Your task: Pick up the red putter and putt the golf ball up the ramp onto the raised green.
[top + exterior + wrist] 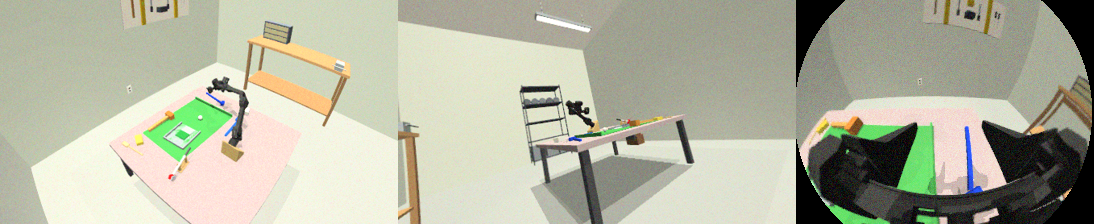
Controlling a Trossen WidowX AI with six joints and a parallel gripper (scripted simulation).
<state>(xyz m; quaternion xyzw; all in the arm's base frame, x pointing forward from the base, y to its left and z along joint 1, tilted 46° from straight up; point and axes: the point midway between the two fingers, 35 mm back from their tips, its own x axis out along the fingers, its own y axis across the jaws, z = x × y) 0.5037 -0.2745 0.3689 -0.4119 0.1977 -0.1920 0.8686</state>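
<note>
My gripper tip is 82 cm to the right of the putter, 30 cm past it and 15 cm above it. The rest, counted from my gripper tip: yellow block: 83 cm to the left, 19 cm below, 17 cm ahead; then white box: 39 cm behind, 19 cm below, 8 cm to the right.
</note>
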